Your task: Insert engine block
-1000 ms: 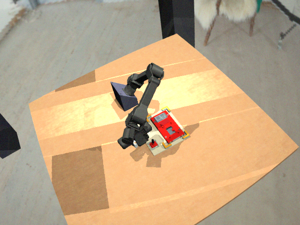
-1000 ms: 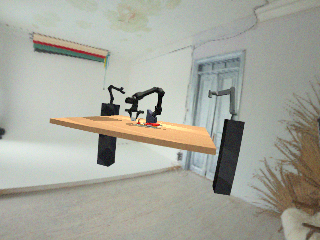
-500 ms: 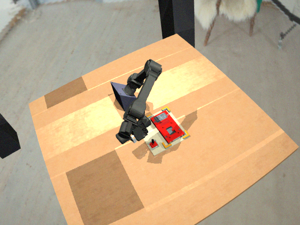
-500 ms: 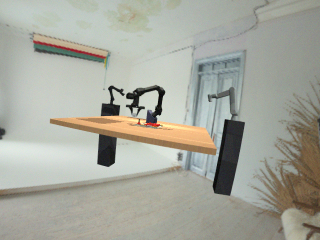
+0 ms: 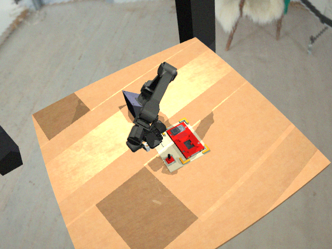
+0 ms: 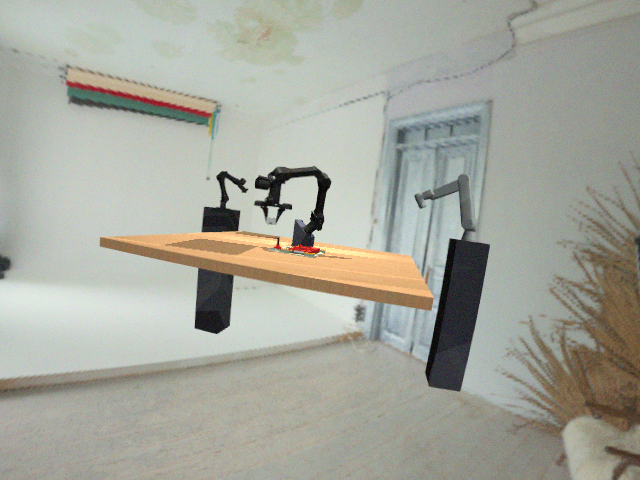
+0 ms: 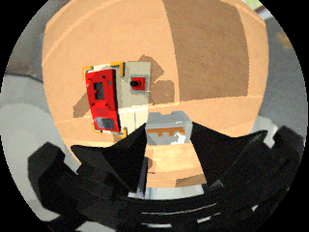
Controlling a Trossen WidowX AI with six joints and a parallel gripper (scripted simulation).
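Now: gripper tip 5 cm short of the black upright stick, 7 cm to the right of it and 10 cm above it. From my gripper tip the other things lie so: engine block right at my gripper tip.
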